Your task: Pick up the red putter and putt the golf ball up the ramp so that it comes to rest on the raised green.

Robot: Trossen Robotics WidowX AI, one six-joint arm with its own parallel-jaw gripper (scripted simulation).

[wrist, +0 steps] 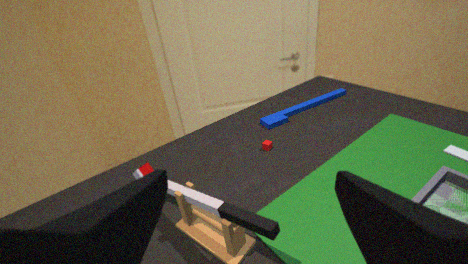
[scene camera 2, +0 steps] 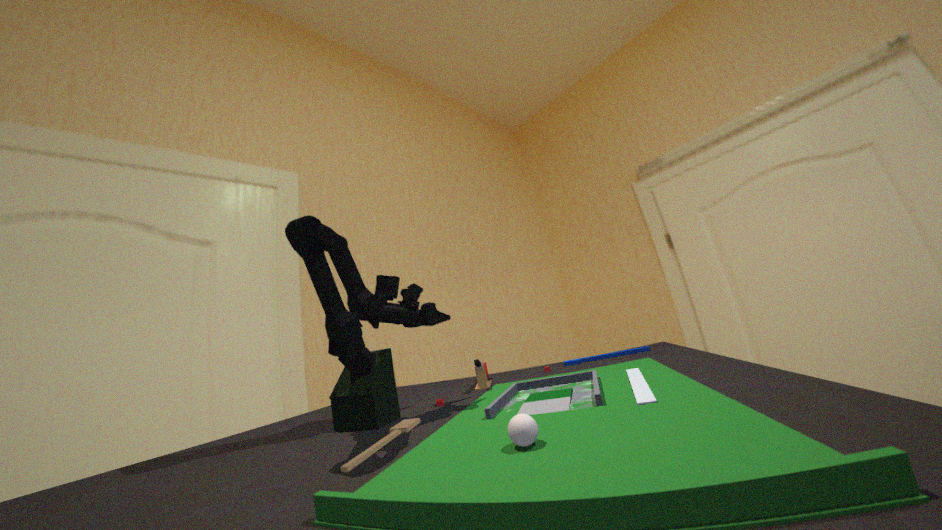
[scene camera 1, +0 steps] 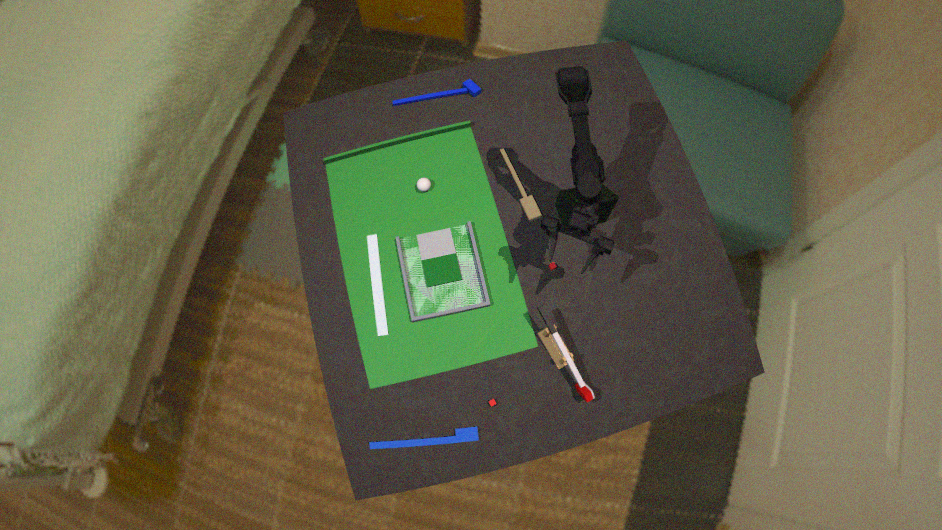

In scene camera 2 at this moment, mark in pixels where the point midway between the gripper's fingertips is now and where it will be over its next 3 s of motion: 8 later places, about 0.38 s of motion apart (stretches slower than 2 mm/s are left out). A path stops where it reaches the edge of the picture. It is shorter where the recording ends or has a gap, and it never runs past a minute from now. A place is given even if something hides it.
My gripper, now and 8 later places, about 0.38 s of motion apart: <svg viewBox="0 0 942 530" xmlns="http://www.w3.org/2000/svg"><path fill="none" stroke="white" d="M443 318L457 328L470 340L474 350L475 356L477 366L478 370L479 372L475 359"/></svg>
